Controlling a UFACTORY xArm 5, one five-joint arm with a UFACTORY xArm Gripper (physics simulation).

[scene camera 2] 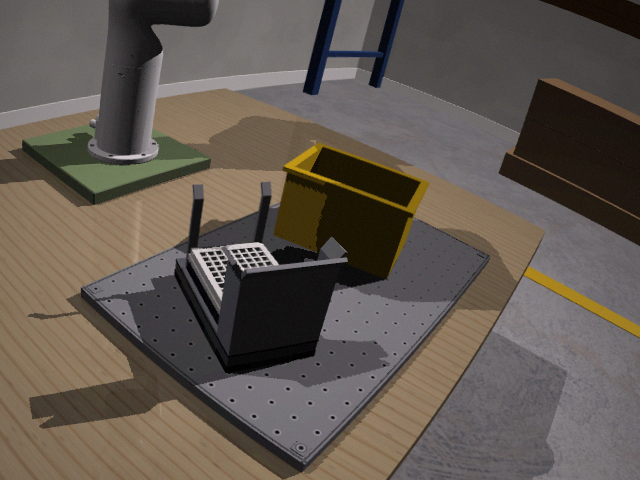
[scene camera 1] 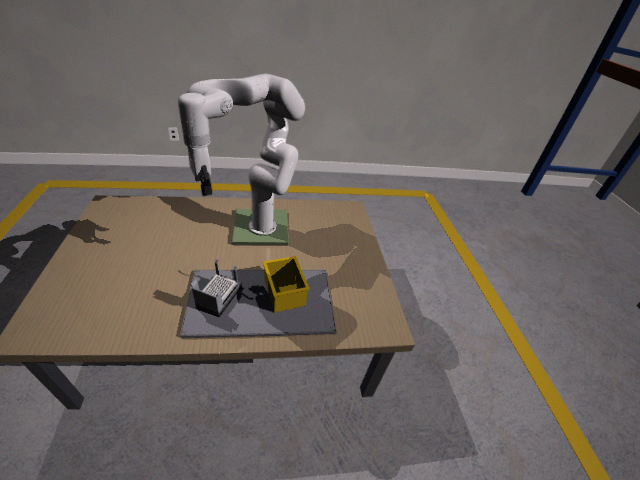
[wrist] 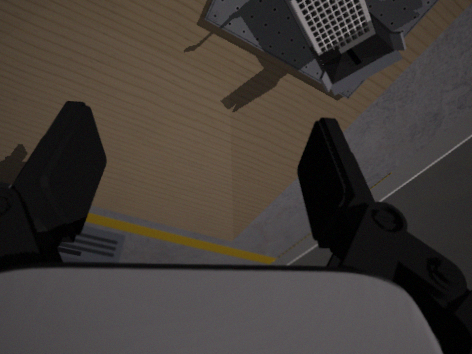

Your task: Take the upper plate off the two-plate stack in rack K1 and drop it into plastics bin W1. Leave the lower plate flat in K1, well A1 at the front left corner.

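Frame: origin at the arm's base, x left, y down, z back, level; metres.
Where they show: gripper, fingertip midpoint: (scene camera 1: 203, 187) (wrist: 205, 138); arm's base at its link origin: (scene camera 2: 122, 149) (scene camera 1: 262, 226).
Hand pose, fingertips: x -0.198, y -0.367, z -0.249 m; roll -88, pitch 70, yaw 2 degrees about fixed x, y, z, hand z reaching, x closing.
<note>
Each offset is from my fingertips to the centre of the thing. Level surfaces: height alone.
The white plate stack {dx +0.024, dy +0.329, dz -0.159 m} (scene camera 1: 220, 285) (scene camera 2: 253, 254) (wrist: 334, 22) lies in the dark rack K1 {dx +0.027, dy +0.314, dz -0.153 m} (scene camera 1: 205, 303) (scene camera 2: 281, 307), its gridded upper plate facing up; the lower plate cannot be told apart. The rack has a tall solid wall at one end and two upright posts at the other. The yellow bin W1 {dx +0.268, dy +0.324, dz -0.145 m} (scene camera 1: 291, 301) (scene camera 2: 356, 222) stands upright beside the rack, open at the top; the part of its inside that shows is dark. My gripper (scene camera 1: 206, 187) (wrist: 205, 138) is open and empty, high up and well away from the rack, towards the back left in scene camera 1.
Rack and bin stand on a grey perforated board {dx +0.179, dy +0.380, dz -0.171 m} (scene camera 1: 253, 326) (scene camera 2: 289, 413) (wrist: 260, 32) on the wooden table {dy +0.386 m} (scene camera 1: 118, 289) (scene camera 2: 51, 351) (wrist: 165, 115). The arm's base stands on a green plate (scene camera 1: 242, 238) (scene camera 2: 103, 180) behind them. The rack's two posts rise above the stack.
</note>
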